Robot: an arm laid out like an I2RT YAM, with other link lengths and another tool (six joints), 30 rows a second.
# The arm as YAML. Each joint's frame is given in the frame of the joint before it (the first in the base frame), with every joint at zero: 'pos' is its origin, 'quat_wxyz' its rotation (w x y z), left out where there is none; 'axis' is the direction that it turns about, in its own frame. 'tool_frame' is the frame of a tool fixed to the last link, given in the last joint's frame.
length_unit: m
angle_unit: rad
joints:
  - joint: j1
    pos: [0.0, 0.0, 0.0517]
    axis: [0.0, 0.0, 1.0]
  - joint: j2
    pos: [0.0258, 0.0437, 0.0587]
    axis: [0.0, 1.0, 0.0]
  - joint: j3
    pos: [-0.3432, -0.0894, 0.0]
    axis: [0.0, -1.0, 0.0]
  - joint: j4
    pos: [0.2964, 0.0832, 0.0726]
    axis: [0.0, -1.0, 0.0]
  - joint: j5
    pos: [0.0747, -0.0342, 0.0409]
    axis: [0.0, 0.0, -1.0]
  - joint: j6
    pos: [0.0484, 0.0, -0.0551]
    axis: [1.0, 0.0, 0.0]
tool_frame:
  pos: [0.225, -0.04, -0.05]
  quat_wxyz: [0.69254, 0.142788, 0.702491, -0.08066]
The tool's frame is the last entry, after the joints.
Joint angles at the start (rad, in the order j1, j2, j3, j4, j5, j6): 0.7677 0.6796 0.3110 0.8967 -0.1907 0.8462
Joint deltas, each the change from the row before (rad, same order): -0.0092 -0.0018 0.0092 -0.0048 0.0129 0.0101; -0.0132 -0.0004 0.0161 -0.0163 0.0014 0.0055; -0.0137 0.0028 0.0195 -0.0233 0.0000 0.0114; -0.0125 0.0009 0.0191 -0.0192 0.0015 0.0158
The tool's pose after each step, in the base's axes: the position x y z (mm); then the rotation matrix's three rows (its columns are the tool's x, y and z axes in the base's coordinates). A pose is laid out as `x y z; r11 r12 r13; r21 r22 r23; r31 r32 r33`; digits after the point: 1 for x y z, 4 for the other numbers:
243.3 317.4 397.5; -0.4220 -0.5686 0.7061; 0.6994 0.2915 0.6526; -0.5769 0.7692 0.2747
247.8 314.4 402.5; -0.4162 -0.5619 0.7148; 0.7062 0.2954 0.6434; -0.5727 0.7726 0.2739
252.8 312.6 406.2; -0.4179 -0.5496 0.7234; 0.7103 0.2988 0.6373; -0.5664 0.7802 0.2655
256.7 310.2 411.8; -0.4205 -0.5382 0.7304; 0.7174 0.2957 0.6308; -0.5555 0.7893 0.2618

